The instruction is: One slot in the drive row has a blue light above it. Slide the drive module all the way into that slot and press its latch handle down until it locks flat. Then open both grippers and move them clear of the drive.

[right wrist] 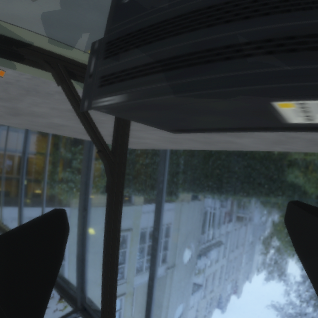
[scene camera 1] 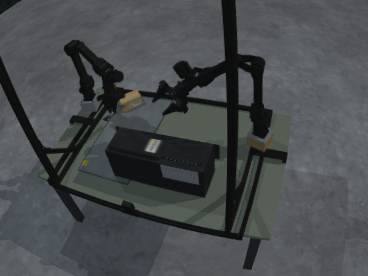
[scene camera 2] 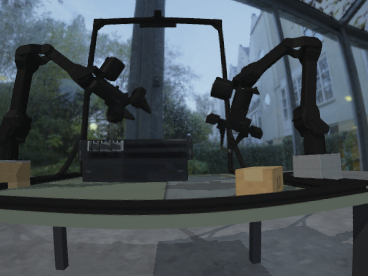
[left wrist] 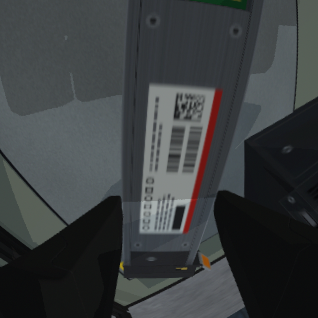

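Seen in the pictures: left gripper, fingertip midpoint: [scene camera 1: 112,113] [left wrist: 168,204]; right gripper, fingertip midpoint: [right wrist: 180,218] [scene camera 1: 157,108] [scene camera 2: 142,116]; left arm's base, origin of the base link: [scene camera 1: 89,97] [scene camera 2: 315,154]; right arm's base, origin of the base link: [scene camera 1: 260,132] [scene camera 2: 8,160].
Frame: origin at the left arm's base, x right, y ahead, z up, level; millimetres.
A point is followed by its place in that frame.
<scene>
My left gripper [scene camera 1: 111,109] {x 172, y 226, z 34 mm} [scene camera 2: 230,143] {x 172, y 226, z 34 mm} [left wrist: 168,204] {x 172, y 226, z 34 mm} is shut on the drive module [left wrist: 180,142] {x 147, y 240, z 35 mm} [scene camera 1: 109,117] {x 202, y 215, z 31 mm}, a long grey bar with a white barcode label and a red stripe. It holds the module above the grey mat [scene camera 1: 139,116] {x 66, y 321, z -85 mm} near the table's back left corner. The black chassis [scene camera 1: 161,161] [scene camera 2: 136,161] {x 359, y 528, z -2 mm} [left wrist: 284,158] {x 327, y 342, z -34 mm} [right wrist: 205,63] {x 347, y 458, z 66 mm} stands mid-table. Its drive row [scene camera 2: 104,145] {x 433, y 670, z 68 mm} shows at the chassis's upper left in scene camera 2. I see no blue light. My right gripper [scene camera 1: 161,105] {x 282, y 507, z 166 mm} [scene camera 2: 141,115] {x 282, y 507, z 166 mm} [right wrist: 180,218] {x 282, y 507, z 166 mm} is open and empty, high behind the chassis.
A cardboard box [scene camera 1: 131,100] {x -2, y 265, z -28 mm} [scene camera 2: 258,179] {x -77, y 284, z -45 mm} sits on the mat just right of my left gripper. A black frame post [scene camera 1: 230,109] {x 727, y 840, z 563 mm} rises in front of the right arm. Black rails [scene camera 1: 254,178] {x 448, y 936, z -67 mm} border the green table [scene camera 1: 199,120] {x 80, y 645, z -86 mm}.
</scene>
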